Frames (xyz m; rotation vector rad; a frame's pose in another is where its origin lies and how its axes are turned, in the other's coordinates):
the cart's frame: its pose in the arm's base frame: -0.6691 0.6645 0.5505 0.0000 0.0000 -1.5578
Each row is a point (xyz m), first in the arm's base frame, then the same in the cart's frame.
Working: the arm's base frame: its pose in the cart's frame: 0.6731 0.6604 -0.5505 0.0000 0.0000 1.5578

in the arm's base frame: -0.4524 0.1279 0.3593
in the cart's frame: 0.5394 0.2097 -0.1912
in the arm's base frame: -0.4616 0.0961 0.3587
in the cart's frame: 0.5710 0.2001 -0.1918
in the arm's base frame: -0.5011 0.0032 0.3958
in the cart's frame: 0.6634 0.1594 -0.1547
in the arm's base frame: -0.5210 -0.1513 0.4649
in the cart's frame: 0.8177 0.1375 -0.0856
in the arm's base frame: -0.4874 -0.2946 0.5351
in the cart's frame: 0.9614 0.1692 -0.0154
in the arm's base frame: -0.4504 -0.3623 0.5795
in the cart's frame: 1.0296 0.2053 0.0290
